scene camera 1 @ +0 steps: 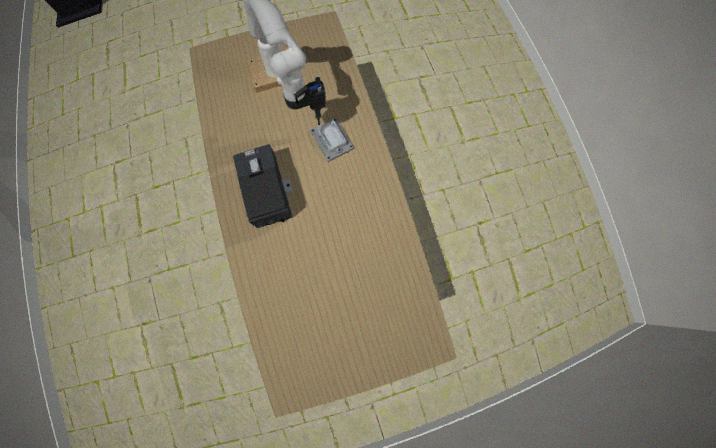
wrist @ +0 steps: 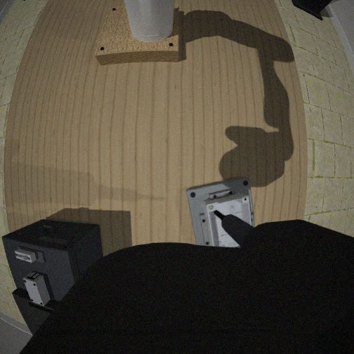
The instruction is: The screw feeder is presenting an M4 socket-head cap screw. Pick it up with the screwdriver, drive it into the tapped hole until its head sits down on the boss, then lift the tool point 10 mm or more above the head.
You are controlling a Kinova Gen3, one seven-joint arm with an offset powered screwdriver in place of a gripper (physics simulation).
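Note:
My screwdriver (scene camera 1: 318,122) (wrist: 217,213) points down at the grey metal part. In the wrist view its dark tip overlaps a corner of the raised light centre (scene camera 1: 333,135) (wrist: 231,207), beside a small round feature (wrist: 211,207). Whether the tip touches the part, and whether a screw is on it, is too small to tell. The part's flat base plate (scene camera 1: 331,157) (wrist: 198,210) has dark holes at its corners. The tapped hole and its boss cannot be made out surely. The black screw feeder (scene camera 1: 264,190) (wrist: 86,242) stands apart from the tool; a small grey bracket (scene camera 1: 287,185) sticks out from its side. No screw can be made out there.
The wooden table (scene camera 1: 337,295) (wrist: 150,125) carries everything. The robot's base stands on a light wooden block (scene camera 1: 265,82) (wrist: 115,47) behind the tool. The arm's shadow falls across the table beside the metal part. A black object (scene camera 1: 73,10) (wrist: 312,7) is on the floor beyond the table.

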